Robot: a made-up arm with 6 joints. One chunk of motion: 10 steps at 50 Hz.
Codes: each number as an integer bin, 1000 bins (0 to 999) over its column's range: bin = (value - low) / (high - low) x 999, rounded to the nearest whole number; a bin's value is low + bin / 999 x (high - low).
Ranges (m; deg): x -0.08..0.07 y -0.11..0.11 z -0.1..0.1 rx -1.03..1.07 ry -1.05..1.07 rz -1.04..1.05
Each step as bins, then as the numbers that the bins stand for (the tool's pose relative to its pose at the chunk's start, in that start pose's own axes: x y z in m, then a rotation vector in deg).
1 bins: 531 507 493 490 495 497
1 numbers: -0.0003 0.0017 -0.0013 0.00 0.00 0.00
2 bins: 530 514 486 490 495 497
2 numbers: -0.0004 0.0032 -0.0027 0.00 0.00 0.00
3 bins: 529 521 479 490 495 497
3 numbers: -0.0006 0.0047 -0.0041 0.00 0.00 0.00
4 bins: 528 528 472 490 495 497
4 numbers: -0.0007 0.0063 -0.0055 0.00 0.00 0.00
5 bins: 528 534 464 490 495 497
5 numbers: -0.0007 0.0076 -0.0071 0.00 0.00 0.00
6 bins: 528 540 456 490 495 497
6 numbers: -0.0007 0.0089 -0.0087 0.00 0.00 0.00
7 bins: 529 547 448 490 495 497
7 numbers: -0.0006 0.0105 -0.0103 0.00 0.00 0.00
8 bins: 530 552 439 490 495 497
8 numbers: -0.0004 0.0116 -0.0121 0.00 0.00 0.00
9 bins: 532 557 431 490 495 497
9 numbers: -0.0001 0.0127 -0.0137 0.00 0.00 0.00
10 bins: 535 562 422 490 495 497
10 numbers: 0.0003 0.0138 -0.0155 0.00 0.00 0.00
